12 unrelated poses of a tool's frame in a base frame.
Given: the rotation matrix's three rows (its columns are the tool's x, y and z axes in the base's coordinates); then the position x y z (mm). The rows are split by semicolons.
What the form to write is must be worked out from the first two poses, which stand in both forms.
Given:
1: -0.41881 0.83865 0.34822; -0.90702 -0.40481 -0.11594; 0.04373 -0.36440 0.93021; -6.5 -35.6 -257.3
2: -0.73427 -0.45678 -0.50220; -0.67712 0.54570 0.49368; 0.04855 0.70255 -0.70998; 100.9 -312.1 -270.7
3: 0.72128 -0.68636 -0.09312; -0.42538 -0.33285 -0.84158; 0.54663 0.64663 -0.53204; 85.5 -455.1 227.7
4: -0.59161 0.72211 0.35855; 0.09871 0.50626 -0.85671; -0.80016 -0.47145 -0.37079; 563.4 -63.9 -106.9
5: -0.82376 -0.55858 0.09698; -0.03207 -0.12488 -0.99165; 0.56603 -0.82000 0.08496; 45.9 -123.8 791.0
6: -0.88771 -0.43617 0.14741; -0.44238 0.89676 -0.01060; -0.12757 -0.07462 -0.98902; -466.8 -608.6 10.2
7: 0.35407 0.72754 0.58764; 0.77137 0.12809 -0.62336; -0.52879 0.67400 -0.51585; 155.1 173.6 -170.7
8: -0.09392 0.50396 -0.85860; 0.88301 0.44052 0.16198; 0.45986 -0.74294 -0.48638; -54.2 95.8 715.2
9: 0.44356 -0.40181 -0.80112; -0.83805 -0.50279 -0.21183; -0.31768 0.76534 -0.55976; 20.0 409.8 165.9
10: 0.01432 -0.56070 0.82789; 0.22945 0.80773 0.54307; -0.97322 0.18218 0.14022; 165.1 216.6 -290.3
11: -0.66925 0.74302 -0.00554; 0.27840 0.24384 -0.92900; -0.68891 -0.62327 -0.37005; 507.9 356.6 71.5
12: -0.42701 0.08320 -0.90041; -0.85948 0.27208 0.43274; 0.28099 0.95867 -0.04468; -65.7 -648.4 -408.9
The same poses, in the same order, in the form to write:
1: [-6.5 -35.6 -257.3 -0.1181 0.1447 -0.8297 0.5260]
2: [100.9 -312.1 -270.7 0.3279 -0.8646 -0.3459 0.1593]
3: [85.5 -455.1 227.7 0.8041 -0.3457 0.1410 0.4627]
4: [563.4 -63.9 -106.9 0.2612 0.7856 -0.4227 0.3687]
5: [45.9 -123.8 791.0 0.2325 -0.6352 0.7130 0.1846]
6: [-466.8 -608.6 10.2 -0.2261 0.9713 -0.0219 0.0708]
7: [155.1 173.6 -170.7 0.6599 0.5679 0.0223 0.4915]
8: [-54.2 95.8 715.2 -0.4878 -0.7108 0.2043 0.4637]
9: [20.0 409.8 165.9 0.7915 -0.3916 -0.3534 0.3086]
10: [165.1 216.6 -290.3 -0.1288 0.6429 0.2820 0.7004]
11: [507.9 356.6 71.5 0.3380 0.7555 -0.5137 0.2261]
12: [-65.7 -648.4 -408.9 0.2939 -0.6603 -0.5268 0.4473]
